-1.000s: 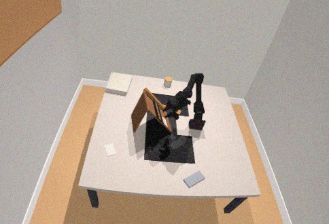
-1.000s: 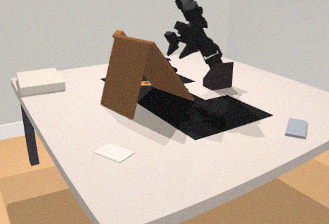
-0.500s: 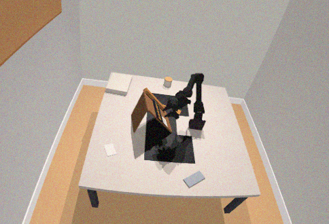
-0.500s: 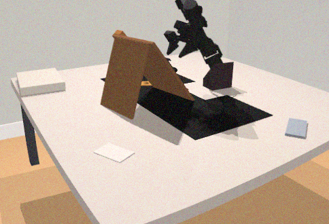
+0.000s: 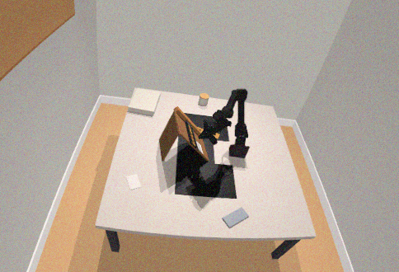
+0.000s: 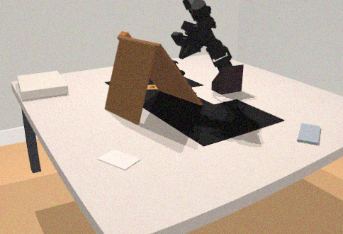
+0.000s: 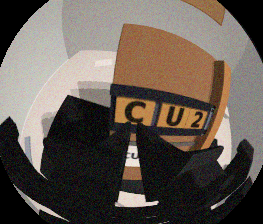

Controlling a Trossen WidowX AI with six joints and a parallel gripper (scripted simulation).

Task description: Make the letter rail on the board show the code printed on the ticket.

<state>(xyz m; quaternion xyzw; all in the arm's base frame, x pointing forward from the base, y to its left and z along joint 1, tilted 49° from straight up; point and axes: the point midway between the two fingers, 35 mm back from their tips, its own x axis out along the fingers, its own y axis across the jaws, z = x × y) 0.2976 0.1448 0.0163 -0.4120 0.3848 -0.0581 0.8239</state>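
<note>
My gripper tip is now 30 mm short of the letter tile marked c and 30 mm above it. From my gripper tip the other things lie so: black mat: 200 mm below, 110 mm behind, 90 mm to the right; then white ticket: 110 mm below, 30 mm to the right, 20 mm behind; then white card: 360 mm ahead, 250 mm to the left, 200 mm below.
</note>
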